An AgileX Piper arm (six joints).
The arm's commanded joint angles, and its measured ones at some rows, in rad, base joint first. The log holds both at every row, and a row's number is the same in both.
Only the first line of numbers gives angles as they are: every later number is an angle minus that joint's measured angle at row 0.
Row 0, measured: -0.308, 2.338, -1.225, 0.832, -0.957, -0.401
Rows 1 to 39, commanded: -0.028, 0.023, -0.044, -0.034, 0.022, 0.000; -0.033, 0.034, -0.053, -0.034, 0.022, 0.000; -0.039, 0.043, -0.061, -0.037, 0.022, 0.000; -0.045, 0.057, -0.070, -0.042, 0.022, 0.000; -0.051, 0.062, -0.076, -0.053, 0.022, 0.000; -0.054, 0.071, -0.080, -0.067, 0.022, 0.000; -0.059, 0.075, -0.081, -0.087, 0.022, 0.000; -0.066, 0.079, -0.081, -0.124, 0.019, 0.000; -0.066, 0.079, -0.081, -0.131, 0.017, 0.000; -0.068, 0.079, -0.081, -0.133, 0.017, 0.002; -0.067, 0.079, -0.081, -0.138, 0.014, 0.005; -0.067, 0.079, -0.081, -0.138, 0.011, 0.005; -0.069, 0.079, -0.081, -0.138, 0.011, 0.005; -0.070, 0.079, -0.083, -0.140, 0.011, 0.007; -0.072, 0.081, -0.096, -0.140, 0.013, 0.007; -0.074, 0.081, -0.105, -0.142, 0.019, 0.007; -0.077, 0.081, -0.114, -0.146, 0.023, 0.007; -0.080, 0.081, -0.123, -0.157, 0.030, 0.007; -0.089, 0.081, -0.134, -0.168, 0.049, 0.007; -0.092, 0.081, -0.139, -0.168, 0.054, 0.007; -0.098, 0.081, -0.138, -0.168, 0.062, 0.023; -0.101, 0.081, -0.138, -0.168, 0.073, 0.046; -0.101, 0.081, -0.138, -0.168, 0.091, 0.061; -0.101, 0.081, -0.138, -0.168, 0.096, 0.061; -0.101, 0.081, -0.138, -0.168, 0.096, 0.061; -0.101, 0.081, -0.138, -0.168, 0.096, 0.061; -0.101, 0.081, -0.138, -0.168, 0.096, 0.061; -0.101, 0.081, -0.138, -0.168, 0.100, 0.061; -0.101, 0.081, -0.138, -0.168, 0.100, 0.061; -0.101, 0.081, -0.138, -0.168, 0.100, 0.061; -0.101, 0.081, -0.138, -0.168, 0.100, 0.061; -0.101, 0.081, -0.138, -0.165, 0.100, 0.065; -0.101, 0.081, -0.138, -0.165, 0.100, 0.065; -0.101, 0.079, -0.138, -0.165, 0.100, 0.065; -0.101, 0.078, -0.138, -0.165, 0.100, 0.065; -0.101, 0.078, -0.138, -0.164, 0.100, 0.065; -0.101, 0.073, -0.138, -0.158, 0.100, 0.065; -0.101, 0.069, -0.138, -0.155, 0.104, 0.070; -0.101, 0.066, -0.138, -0.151, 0.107, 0.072
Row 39, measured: -0.097, 0.082, -0.132, -0.157, 0.095, 0.056
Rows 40 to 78, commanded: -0.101, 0.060, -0.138, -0.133, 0.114, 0.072; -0.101, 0.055, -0.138, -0.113, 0.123, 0.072; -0.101, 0.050, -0.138, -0.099, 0.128, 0.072; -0.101, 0.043, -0.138, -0.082, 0.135, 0.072; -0.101, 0.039, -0.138, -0.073, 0.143, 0.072; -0.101, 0.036, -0.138, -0.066, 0.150, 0.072; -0.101, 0.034, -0.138, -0.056, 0.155, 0.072; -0.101, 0.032, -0.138, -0.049, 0.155, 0.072; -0.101, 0.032, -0.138, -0.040, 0.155, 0.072; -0.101, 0.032, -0.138, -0.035, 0.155, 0.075; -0.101, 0.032, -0.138, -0.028, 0.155, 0.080; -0.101, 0.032, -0.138, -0.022, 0.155, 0.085; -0.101, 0.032, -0.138, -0.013, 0.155, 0.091; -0.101, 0.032, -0.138, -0.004, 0.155, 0.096; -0.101, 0.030, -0.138, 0.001, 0.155, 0.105; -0.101, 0.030, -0.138, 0.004, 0.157, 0.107; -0.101, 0.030, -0.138, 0.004, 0.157, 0.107; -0.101, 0.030, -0.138, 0.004, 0.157, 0.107; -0.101, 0.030, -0.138, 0.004, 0.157, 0.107; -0.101, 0.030, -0.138, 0.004, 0.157, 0.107; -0.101, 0.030, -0.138, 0.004, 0.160, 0.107; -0.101, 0.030, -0.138, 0.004, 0.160, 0.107; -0.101, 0.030, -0.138, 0.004, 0.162, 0.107; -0.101, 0.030, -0.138, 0.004, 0.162, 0.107; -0.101, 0.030, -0.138, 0.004, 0.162, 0.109; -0.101, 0.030, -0.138, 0.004, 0.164, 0.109; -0.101, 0.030, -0.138, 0.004, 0.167, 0.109; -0.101, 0.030, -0.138, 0.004, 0.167, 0.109; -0.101, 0.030, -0.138, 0.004, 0.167, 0.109; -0.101, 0.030, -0.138, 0.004, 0.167, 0.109; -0.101, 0.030, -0.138, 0.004, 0.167, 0.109; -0.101, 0.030, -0.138, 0.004, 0.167, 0.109; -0.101, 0.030, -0.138, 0.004, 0.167, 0.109; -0.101, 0.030, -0.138, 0.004, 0.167, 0.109; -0.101, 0.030, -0.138, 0.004, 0.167, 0.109; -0.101, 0.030, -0.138, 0.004, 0.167, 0.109; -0.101, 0.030, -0.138, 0.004, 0.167, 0.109; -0.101, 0.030, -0.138, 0.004, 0.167, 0.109; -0.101, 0.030, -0.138, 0.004, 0.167, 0.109
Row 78, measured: -0.098, 0.042, -0.135, 0.000, 0.156, 0.102
